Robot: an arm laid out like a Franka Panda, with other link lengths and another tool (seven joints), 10 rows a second.
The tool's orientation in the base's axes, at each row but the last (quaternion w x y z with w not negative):
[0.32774, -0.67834, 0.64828, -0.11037]
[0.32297, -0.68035, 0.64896, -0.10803]
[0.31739, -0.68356, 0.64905, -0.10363]
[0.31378, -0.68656, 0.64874, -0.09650]
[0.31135, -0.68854, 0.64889, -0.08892]
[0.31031, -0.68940, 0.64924, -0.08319]
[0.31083, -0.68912, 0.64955, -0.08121]
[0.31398, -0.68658, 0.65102, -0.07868]
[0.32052, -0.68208, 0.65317, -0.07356]
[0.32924, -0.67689, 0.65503, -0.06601]
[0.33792, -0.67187, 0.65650, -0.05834]
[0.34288, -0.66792, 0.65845, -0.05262]
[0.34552, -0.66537, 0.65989, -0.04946]
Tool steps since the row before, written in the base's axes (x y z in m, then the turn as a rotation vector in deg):
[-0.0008, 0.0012, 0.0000, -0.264, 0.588, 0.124]
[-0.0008, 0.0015, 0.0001, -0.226, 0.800, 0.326]
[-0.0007, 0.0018, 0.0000, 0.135, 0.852, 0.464]
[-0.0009, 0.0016, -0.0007, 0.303, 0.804, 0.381]
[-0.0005, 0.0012, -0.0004, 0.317, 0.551, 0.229]
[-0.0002, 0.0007, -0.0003, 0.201, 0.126, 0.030]
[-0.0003, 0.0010, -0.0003, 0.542, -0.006, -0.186]
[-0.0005, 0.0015, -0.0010, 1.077, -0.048, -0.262]
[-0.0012, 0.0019, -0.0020, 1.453, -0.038, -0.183]
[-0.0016, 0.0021, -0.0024, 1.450, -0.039, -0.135]
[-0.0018, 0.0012, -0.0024, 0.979, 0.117, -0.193]
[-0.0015, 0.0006, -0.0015, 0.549, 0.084, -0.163]
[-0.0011, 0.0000, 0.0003, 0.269, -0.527, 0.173]
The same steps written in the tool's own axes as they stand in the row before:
[-0.0013, 0.0007, -0.0001, -0.629, 0.173, -0.069]
[-0.0016, 0.0007, -0.0001, -0.881, 0.036, -0.139]
[-0.0018, 0.0007, 0.0002, -0.919, -0.337, -0.031]
[-0.0015, 0.0012, 0.0006, -0.827, -0.432, 0.110]
[-0.0011, 0.0007, 0.0004, -0.542, -0.370, 0.159]
[-0.0006, 0.0004, 0.0004, -0.099, -0.181, 0.121]
[-0.0009, 0.0005, 0.0004, 0.137, -0.359, 0.425]
[-0.0012, 0.0010, 0.0010, 0.275, -0.772, 0.748]
[-0.0013, 0.0022, 0.0016, 0.291, -1.131, 0.885]
[-0.0013, 0.0028, 0.0018, 0.276, -1.154, 0.846]
[-0.0005, 0.0029, 0.0013, 0.091, -0.712, 0.703]
[-0.0002, 0.0021, 0.0006, 0.055, -0.369, 0.443]
[-0.0003, 0.0008, -0.0008, 0.447, -0.376, -0.198]

